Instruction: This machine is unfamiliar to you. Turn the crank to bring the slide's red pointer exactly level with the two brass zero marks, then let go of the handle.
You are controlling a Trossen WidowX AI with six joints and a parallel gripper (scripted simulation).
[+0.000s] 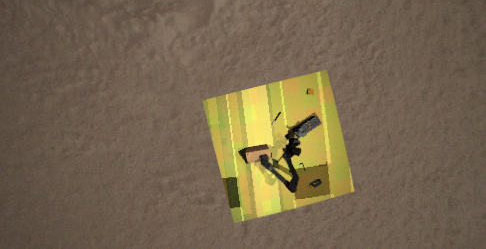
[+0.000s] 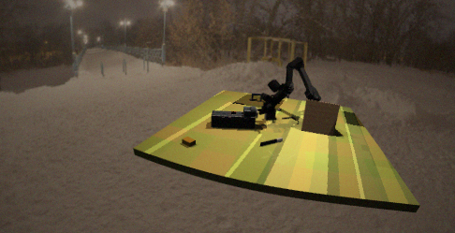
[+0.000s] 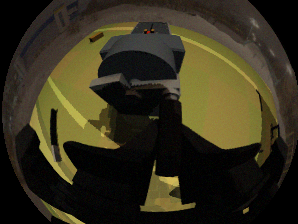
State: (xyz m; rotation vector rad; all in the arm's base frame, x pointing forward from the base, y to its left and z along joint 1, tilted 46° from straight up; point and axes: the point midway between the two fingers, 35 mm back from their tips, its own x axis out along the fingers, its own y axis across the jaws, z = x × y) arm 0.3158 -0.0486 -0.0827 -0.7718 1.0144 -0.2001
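My gripper tip is now 7 cm past the grey block, 11 cm to the left of it and 3 cm above it. Also, from my gripper tip: black stick 10 cm behind, 23 cm to the left, 6 cm below; then crank handle 2 cm behind, 3 cm above; then red pointer 14 cm ahead, 6 cm to the left, 1 cm above.
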